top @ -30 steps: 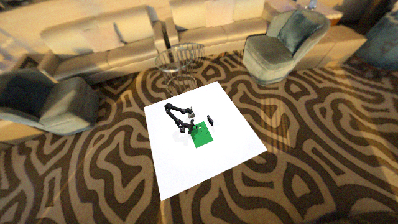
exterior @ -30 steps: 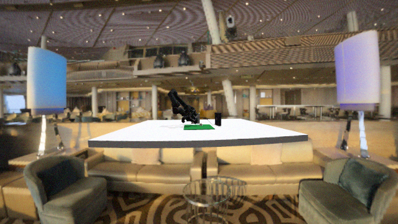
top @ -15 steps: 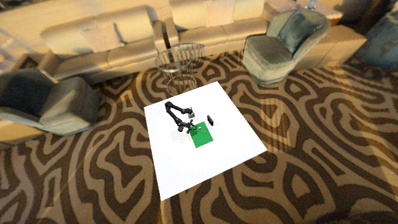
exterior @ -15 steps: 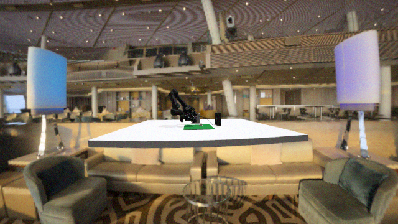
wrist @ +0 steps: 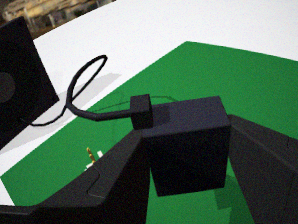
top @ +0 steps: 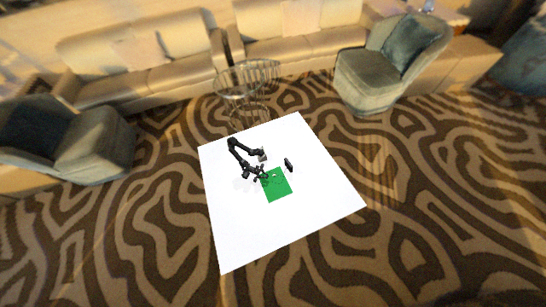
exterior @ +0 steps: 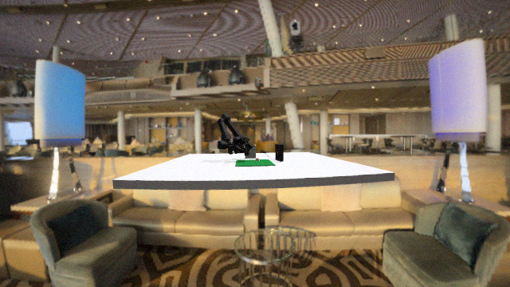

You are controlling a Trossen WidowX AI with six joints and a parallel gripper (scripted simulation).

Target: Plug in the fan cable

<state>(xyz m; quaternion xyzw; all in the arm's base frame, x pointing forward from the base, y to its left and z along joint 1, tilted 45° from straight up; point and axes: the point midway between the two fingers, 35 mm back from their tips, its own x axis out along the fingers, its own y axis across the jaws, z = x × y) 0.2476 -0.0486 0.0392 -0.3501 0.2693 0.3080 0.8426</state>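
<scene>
Now: gripper tip 1 cm above the black fan plug. The rest, counted from my gripper tip: green board: 6 cm ahead, 5 cm to the left, 9 cm below; four-pin fan header: 2 cm behind, 7 cm to the left, 7 cm below; fan: 4 cm behind, 23 cm to the left, 1 cm below.
</scene>
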